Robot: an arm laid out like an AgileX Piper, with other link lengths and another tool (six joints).
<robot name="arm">
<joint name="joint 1" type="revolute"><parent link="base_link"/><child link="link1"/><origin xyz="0 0 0.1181" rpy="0 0 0"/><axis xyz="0 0 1"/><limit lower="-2.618" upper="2.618"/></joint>
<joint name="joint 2" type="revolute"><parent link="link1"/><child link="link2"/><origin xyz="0 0 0" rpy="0 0 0"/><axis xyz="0 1 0"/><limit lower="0" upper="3.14"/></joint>
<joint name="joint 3" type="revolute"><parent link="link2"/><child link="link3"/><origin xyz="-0.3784 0 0.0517" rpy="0 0 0"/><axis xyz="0 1 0"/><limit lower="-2.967" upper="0"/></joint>
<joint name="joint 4" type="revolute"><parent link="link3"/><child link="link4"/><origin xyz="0.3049 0 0.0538" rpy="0 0 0"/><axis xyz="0.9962 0 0.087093"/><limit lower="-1.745" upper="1.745"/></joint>
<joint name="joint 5" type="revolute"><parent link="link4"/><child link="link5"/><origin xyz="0 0 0" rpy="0 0 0"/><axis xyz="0 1 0"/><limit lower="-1.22" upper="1.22"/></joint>
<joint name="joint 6" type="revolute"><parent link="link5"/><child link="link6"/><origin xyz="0.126 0 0.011" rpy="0 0 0"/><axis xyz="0.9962 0 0.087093"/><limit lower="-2.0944" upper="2.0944"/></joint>
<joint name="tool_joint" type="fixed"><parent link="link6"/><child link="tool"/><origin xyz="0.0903 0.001 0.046" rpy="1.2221 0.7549 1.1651"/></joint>
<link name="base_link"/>
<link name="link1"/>
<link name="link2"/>
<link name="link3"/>
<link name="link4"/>
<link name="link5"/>
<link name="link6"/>
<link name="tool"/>
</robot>
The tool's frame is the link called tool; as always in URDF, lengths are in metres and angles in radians.
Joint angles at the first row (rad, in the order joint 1, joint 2, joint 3, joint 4, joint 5, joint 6):
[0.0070 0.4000 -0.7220 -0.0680 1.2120 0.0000]
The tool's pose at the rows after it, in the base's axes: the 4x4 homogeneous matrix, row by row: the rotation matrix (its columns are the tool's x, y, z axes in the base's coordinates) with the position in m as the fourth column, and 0 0 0 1 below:
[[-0.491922 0.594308 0.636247 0.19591], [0.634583 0.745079 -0.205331 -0.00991], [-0.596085 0.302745 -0.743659 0.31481], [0 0 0 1]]
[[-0.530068 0.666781 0.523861 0.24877], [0.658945 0.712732 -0.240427 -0.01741], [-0.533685 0.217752 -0.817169 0.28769], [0 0 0 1]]
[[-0.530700 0.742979 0.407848 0.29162], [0.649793 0.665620 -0.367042 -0.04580], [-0.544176 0.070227 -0.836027 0.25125], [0 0 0 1]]
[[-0.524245 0.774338 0.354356 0.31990], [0.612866 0.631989 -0.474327 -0.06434], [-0.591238 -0.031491 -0.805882 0.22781], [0 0 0 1]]
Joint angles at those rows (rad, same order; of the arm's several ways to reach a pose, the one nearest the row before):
[0.0069 0.7260 -0.8030 -0.0640 1.2020 -0.0001]
[0.0070 0.9410 -0.8330 -0.0960 1.1500 0.0620]
[0.0100 1.1340 -0.8430 -0.2420 1.0940 0.1870]
[0.0380 1.2580 -0.8440 -0.3920 1.0500 0.3240]

